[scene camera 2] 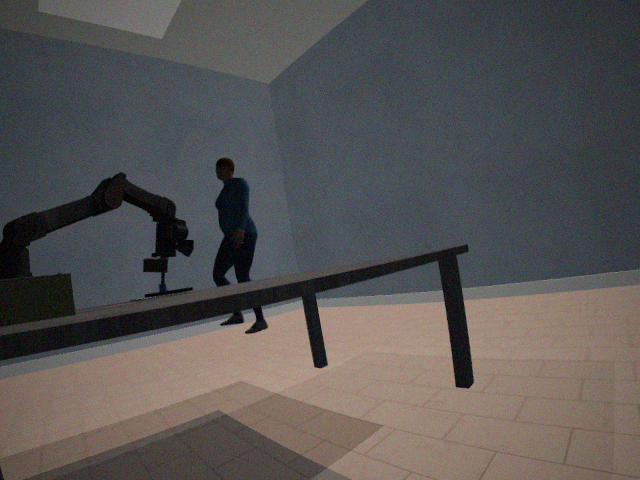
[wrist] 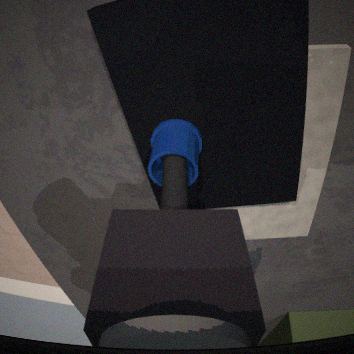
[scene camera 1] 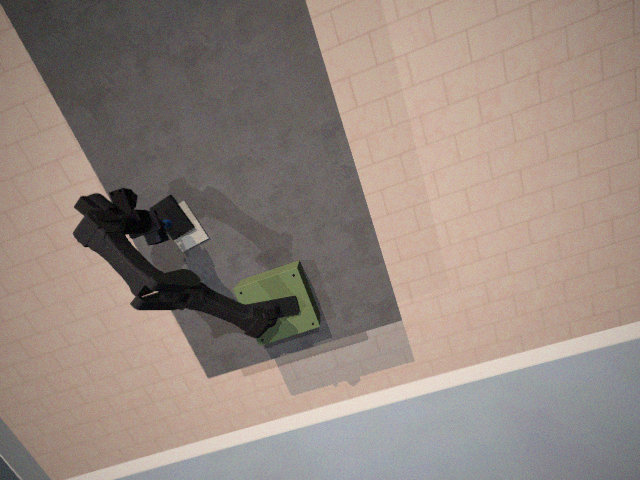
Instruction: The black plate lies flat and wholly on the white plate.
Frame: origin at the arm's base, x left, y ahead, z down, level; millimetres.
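Seen in the pictures: hand, its tool point: (wrist: 174, 134) (scene camera 1: 169, 223); arm's base, origin of its link: (scene camera 2: 16, 282) (scene camera 1: 271, 308).
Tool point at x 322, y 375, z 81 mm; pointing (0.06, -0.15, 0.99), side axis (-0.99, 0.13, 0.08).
Note:
Pixels of each thing's top centre, then the offset from my tool point to it. Level surfaces: height alone.
- black plate, centre of its top: (wrist: 215, 122) (scene camera 2: 168, 290) (scene camera 1: 171, 218) dx -21, dy +19, dz -9 mm
- white plate, centre of its top: (wrist: 239, 171) (scene camera 2: 158, 295) (scene camera 1: 183, 227) dx -47, dy -22, dz +2 mm
- grey table, height of its surface: dz +10 mm
The black plate (scene camera 1: 175, 214) (scene camera 2: 170, 290) (wrist: 218, 88) is a flat dark square under my suction cup (scene camera 1: 166, 223) (scene camera 2: 163, 287) (wrist: 174, 140). The blue cup presses on the plate's top face near its near edge and holds it. The white plate (scene camera 1: 195, 236) (wrist: 321, 112) lies flat on the table beneath it. In the wrist view white strips show along the black plate's right and near sides. The black plate's left part reaches out past the white plate over the bare table. In scene camera 2 the black plate sits level, just above the table top.
The grey table (scene camera 1: 232, 95) (scene camera 2: 366, 268) carries the arm's green base (scene camera 1: 268, 285) (wrist: 316, 326) near its front edge. The plates are close to the table's left edge. A person in blue (scene camera 2: 234, 214) walks behind the table. Tiled floor surrounds it.

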